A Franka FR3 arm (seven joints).
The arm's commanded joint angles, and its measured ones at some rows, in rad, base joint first. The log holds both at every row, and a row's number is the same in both.
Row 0, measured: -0.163 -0.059 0.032 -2.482 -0.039 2.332 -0.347
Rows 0 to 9, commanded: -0.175 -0.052 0.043 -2.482 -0.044 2.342 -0.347; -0.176 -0.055 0.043 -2.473 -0.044 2.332 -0.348; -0.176 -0.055 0.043 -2.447 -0.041 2.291 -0.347; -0.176 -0.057 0.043 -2.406 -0.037 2.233 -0.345; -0.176 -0.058 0.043 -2.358 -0.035 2.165 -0.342; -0.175 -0.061 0.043 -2.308 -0.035 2.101 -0.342; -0.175 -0.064 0.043 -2.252 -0.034 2.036 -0.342; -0.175 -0.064 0.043 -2.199 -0.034 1.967 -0.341; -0.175 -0.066 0.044 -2.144 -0.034 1.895 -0.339; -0.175 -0.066 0.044 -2.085 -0.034 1.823 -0.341
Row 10, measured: -0.164 -0.071 0.033 -2.243 -0.038 2.009 -0.341
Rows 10 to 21, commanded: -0.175 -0.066 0.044 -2.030 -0.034 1.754 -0.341; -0.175 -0.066 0.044 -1.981 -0.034 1.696 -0.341; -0.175 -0.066 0.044 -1.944 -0.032 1.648 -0.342; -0.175 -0.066 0.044 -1.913 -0.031 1.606 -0.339; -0.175 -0.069 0.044 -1.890 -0.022 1.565 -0.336; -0.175 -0.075 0.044 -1.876 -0.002 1.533 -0.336; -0.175 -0.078 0.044 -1.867 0.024 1.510 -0.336; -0.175 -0.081 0.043 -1.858 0.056 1.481 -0.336; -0.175 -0.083 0.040 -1.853 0.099 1.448 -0.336; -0.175 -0.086 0.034 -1.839 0.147 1.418 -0.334; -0.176 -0.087 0.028 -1.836 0.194 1.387 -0.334; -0.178 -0.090 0.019 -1.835 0.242 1.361 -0.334
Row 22, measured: -0.164 -0.083 0.031 -1.859 0.123 1.446 -0.340
